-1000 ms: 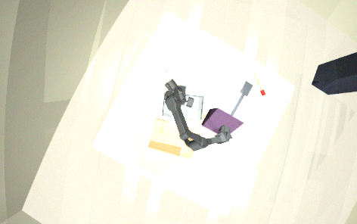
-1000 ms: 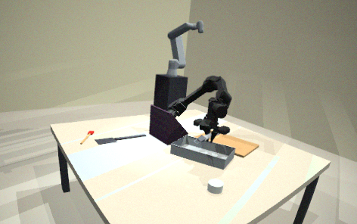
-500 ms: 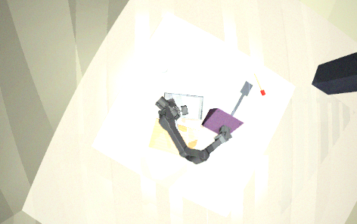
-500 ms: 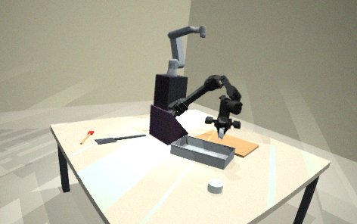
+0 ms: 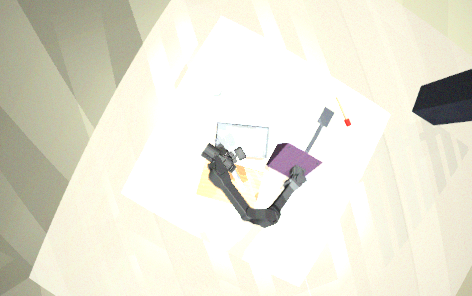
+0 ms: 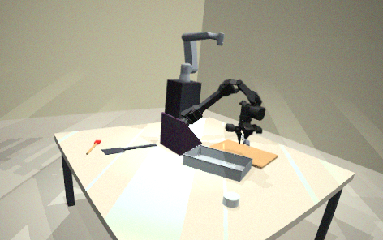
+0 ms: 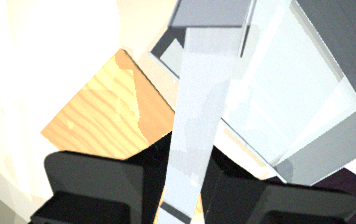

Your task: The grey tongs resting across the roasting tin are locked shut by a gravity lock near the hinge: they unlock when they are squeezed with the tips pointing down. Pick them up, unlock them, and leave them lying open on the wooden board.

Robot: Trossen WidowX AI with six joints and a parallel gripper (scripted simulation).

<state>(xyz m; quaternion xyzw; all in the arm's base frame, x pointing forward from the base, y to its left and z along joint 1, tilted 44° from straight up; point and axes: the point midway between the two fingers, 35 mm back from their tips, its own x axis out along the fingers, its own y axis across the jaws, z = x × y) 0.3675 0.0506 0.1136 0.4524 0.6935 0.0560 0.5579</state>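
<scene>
My gripper tip is 13 cm to the right of the wooden board, 10 cm above it and 8 cm past it. Also, from my gripper tip: white cylinder 33 cm to the right, 25 cm ahead, 9 cm below; then grey spatula 43 cm behind, 42 cm to the right, 10 cm below; then grey roasting tin 13 cm to the right, 8 cm below, 2 cm behind.
</scene>
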